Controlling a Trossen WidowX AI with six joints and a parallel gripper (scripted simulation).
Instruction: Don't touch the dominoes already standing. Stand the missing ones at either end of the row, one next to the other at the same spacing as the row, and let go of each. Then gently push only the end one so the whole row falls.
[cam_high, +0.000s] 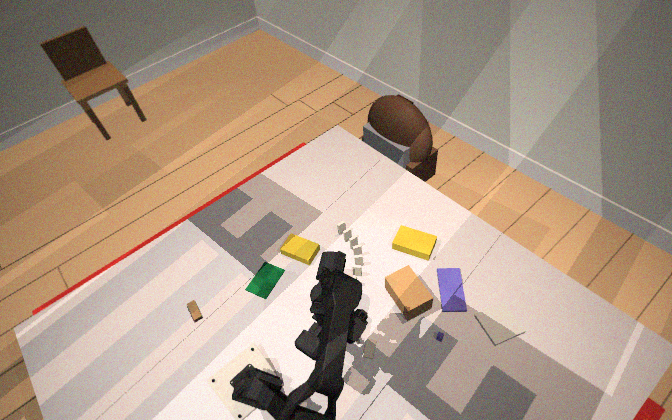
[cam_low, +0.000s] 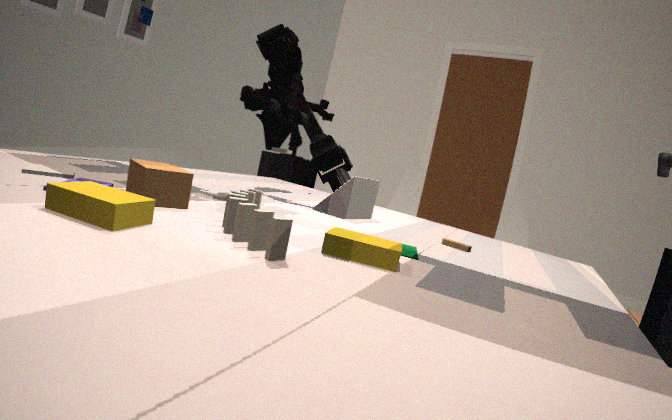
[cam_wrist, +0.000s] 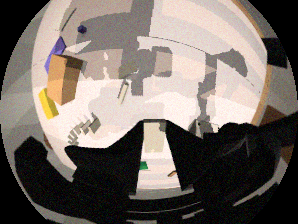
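My gripper tip is 32 cm to the right of the green flat piece and 12 cm above it. Round my gripper tip: purple slab: 36 cm ahead, 10 cm to the right, 12 cm below; then brown box: 25 cm ahead, 3 cm to the right, 9 cm below; then tiny blue cube: 22 cm ahead, 17 cm to the right, 11 cm below.
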